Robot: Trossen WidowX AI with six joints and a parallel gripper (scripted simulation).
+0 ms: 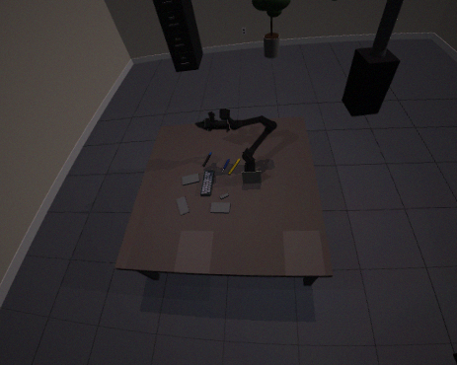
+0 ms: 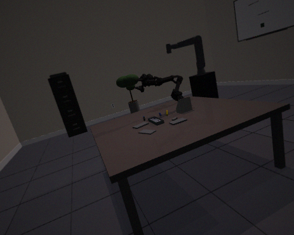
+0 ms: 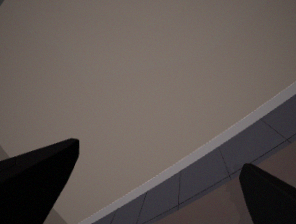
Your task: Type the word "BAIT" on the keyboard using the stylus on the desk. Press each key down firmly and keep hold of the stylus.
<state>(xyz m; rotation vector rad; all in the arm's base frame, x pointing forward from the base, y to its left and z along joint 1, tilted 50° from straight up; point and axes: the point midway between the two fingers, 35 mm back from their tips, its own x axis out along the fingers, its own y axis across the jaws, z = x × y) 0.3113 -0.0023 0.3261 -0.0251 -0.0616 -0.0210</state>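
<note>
Right now my gripper tip is 340 mm above the blue stylus, 130 mm past it and 110 mm to the right of it. From my gripper tip the other things lie so: yellow pen (340 mm below, 210 mm behind, 120 mm to the left); eraser-like block (360 mm to the left, 350 mm below, 120 mm behind).
</note>
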